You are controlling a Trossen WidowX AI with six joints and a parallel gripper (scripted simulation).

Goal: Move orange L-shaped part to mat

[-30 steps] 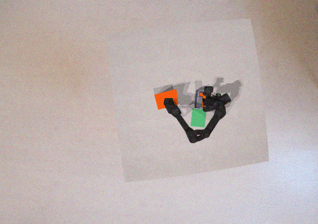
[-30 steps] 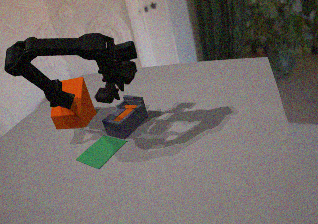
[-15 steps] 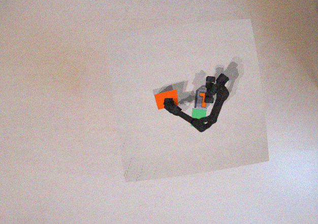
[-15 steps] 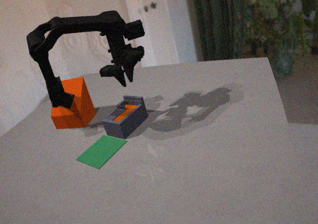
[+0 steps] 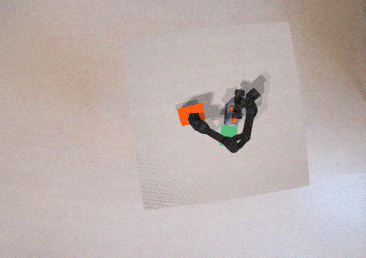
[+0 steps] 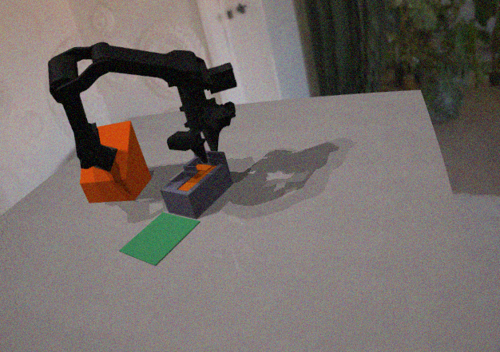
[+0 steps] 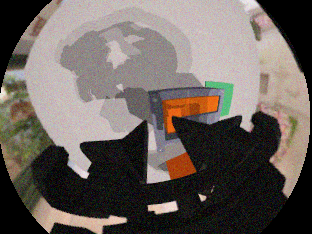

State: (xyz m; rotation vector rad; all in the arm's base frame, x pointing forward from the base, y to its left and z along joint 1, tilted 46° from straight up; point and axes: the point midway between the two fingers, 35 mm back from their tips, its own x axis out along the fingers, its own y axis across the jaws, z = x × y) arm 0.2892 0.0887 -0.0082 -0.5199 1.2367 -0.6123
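Now: gripper tip 50 mm to the left of the orange L-shaped part, 20 mm above it and 10 mm past it. Round my gripper tip: green mat: 220 mm to the right, 90 mm below, 40 mm behind.
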